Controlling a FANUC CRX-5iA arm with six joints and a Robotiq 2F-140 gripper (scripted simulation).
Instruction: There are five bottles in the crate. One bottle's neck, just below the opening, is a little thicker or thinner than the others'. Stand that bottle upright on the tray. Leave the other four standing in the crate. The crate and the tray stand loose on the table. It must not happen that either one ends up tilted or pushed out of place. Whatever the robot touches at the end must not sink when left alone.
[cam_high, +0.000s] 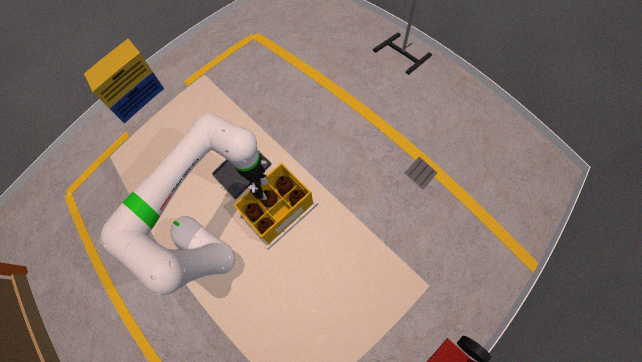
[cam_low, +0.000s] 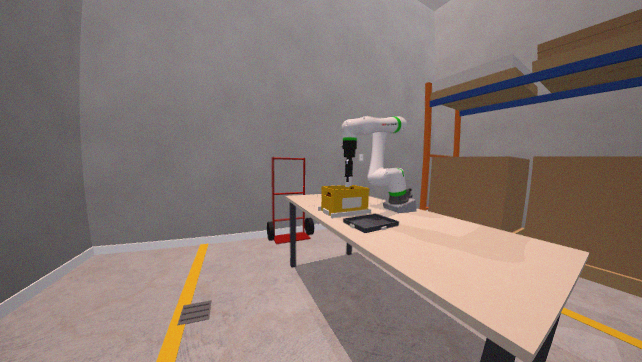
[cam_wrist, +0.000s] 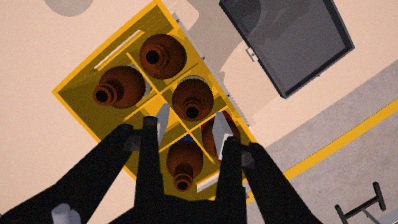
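The brown bottle lies 13 cm below my hand. Also, from my hand: yellow crate (13 cm below, 4 cm to the right); dark tray (25 cm to the left, 20 cm below, 3 cm ahead).
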